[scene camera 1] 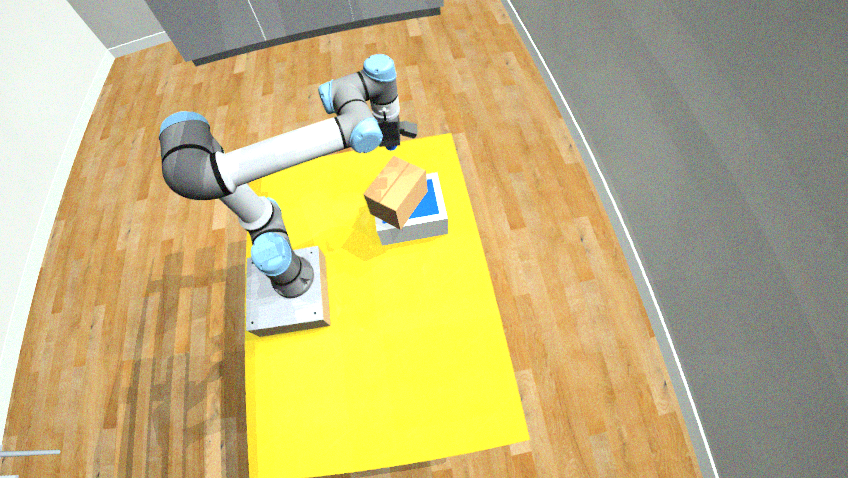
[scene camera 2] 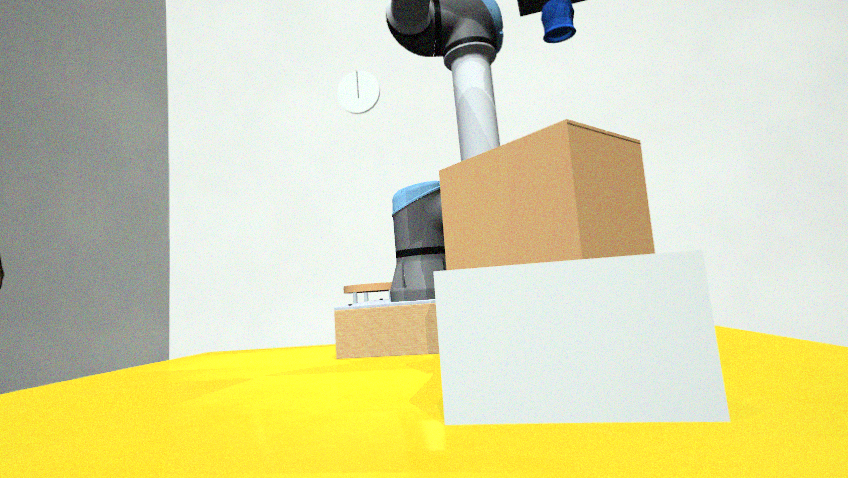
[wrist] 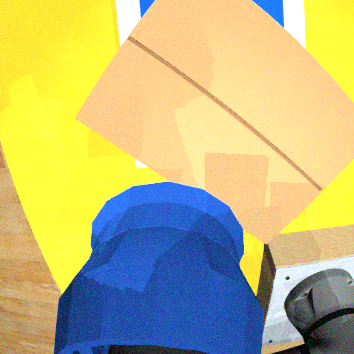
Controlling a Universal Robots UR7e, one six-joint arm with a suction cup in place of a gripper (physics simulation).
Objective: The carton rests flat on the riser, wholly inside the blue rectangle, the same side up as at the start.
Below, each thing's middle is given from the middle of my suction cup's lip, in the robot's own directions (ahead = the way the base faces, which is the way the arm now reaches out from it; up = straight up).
Now: suction cup 2 cm past the brown carton [scene camera 2: 570,191], 4 cm to the left of it and 21 cm above it. From my suction cup the other things lie so: riser [scene camera 2: 624,339] 2 cm ahead, 4 cm to the right, 33 cm below.
